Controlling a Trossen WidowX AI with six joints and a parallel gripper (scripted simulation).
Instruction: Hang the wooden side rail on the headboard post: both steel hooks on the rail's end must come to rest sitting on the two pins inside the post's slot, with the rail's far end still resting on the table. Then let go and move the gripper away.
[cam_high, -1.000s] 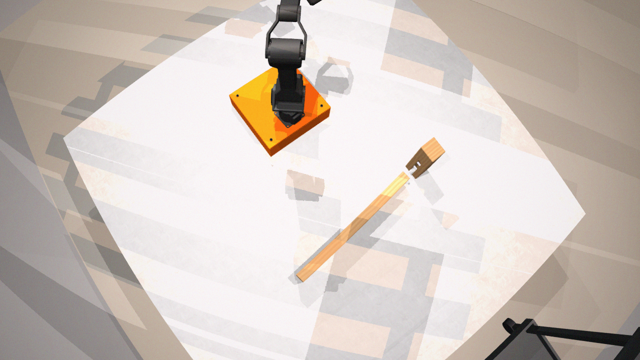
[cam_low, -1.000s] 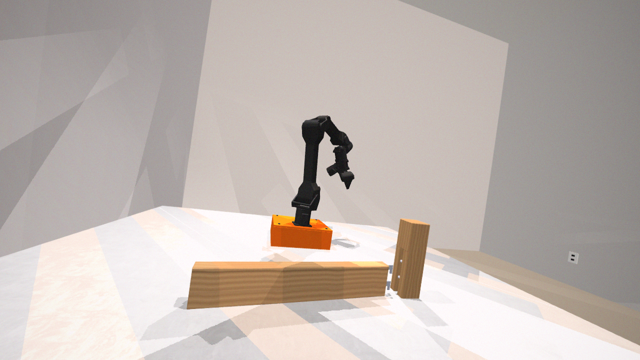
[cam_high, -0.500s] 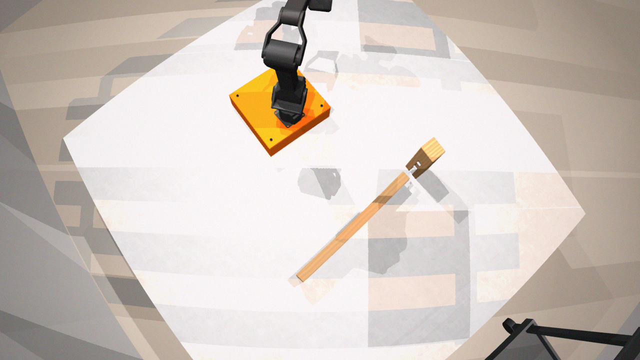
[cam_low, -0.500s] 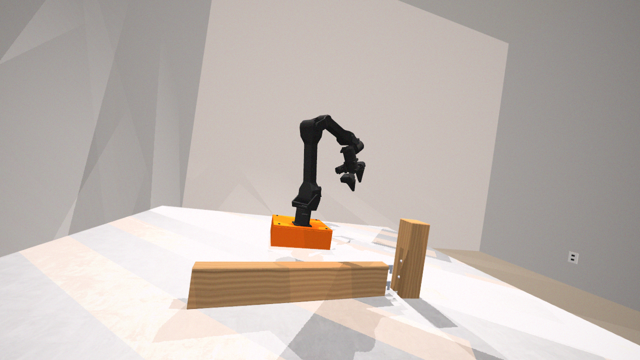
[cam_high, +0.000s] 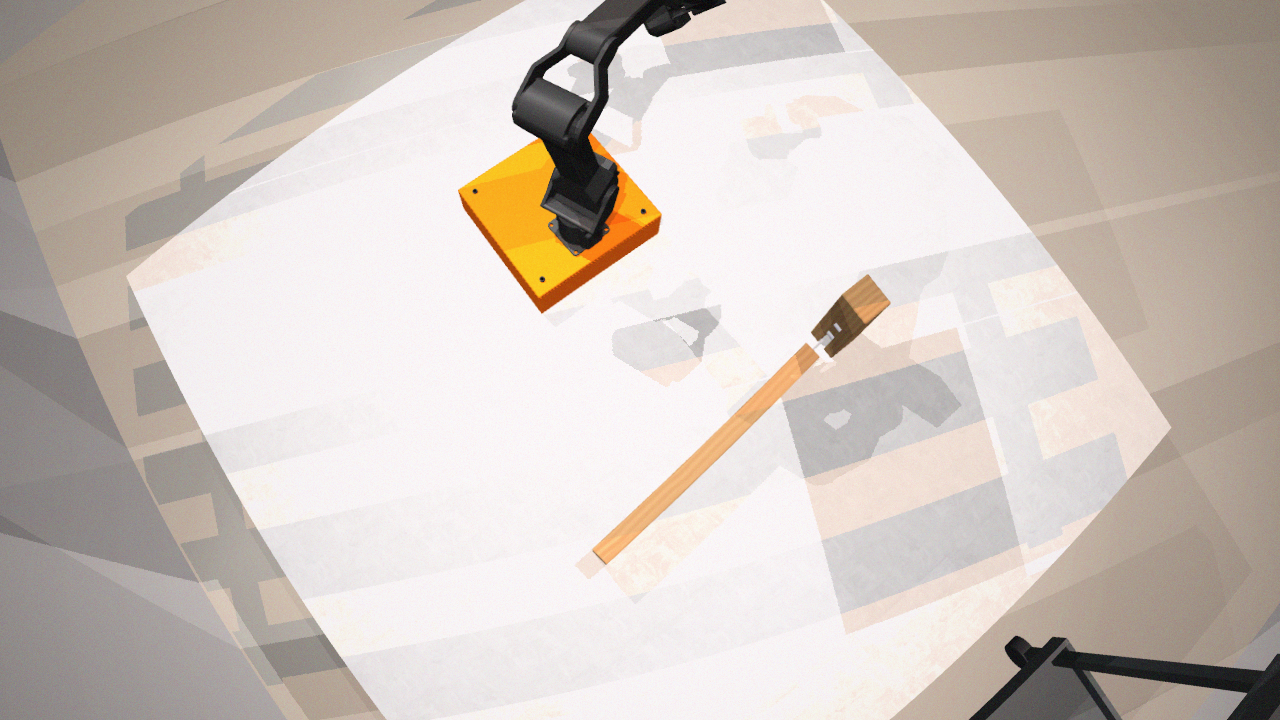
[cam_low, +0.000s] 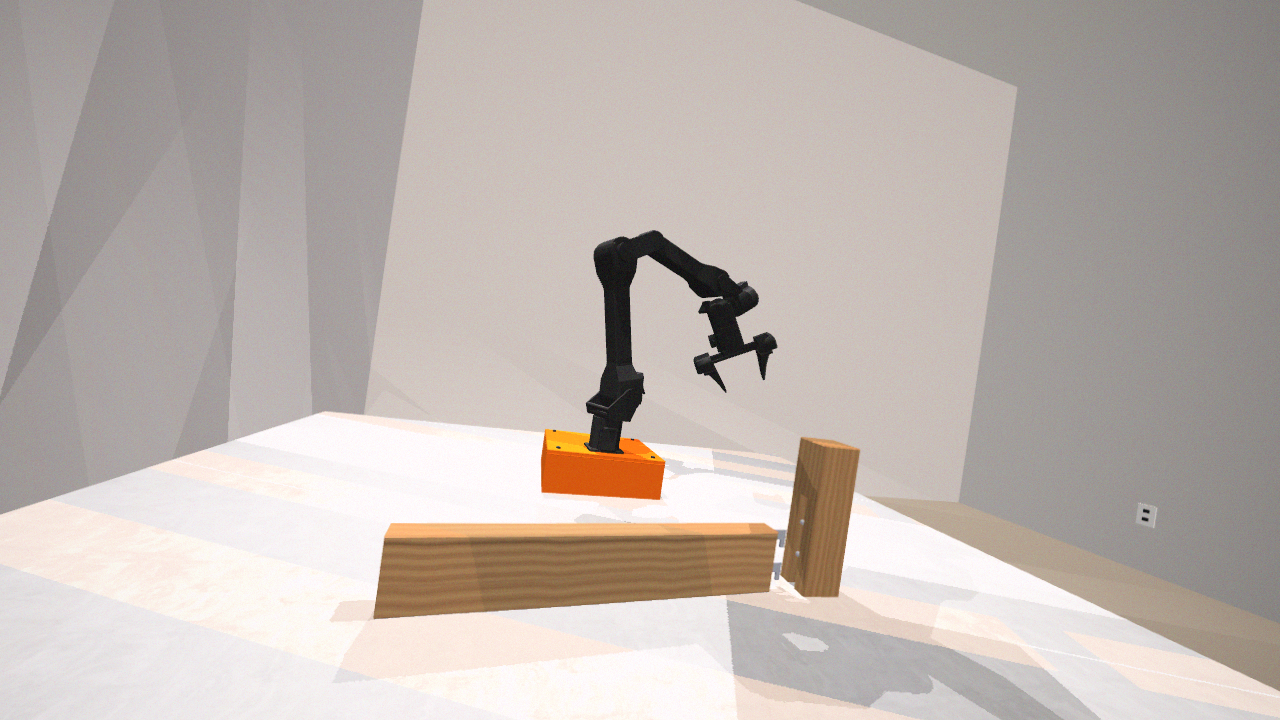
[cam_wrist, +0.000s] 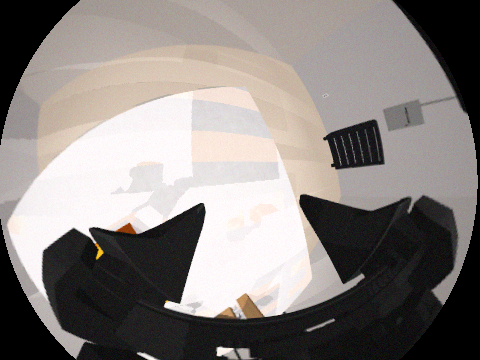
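The headboard post is 45 cm ahead of my gripper tip, 14 cm to the right of it and 13 cm below it.
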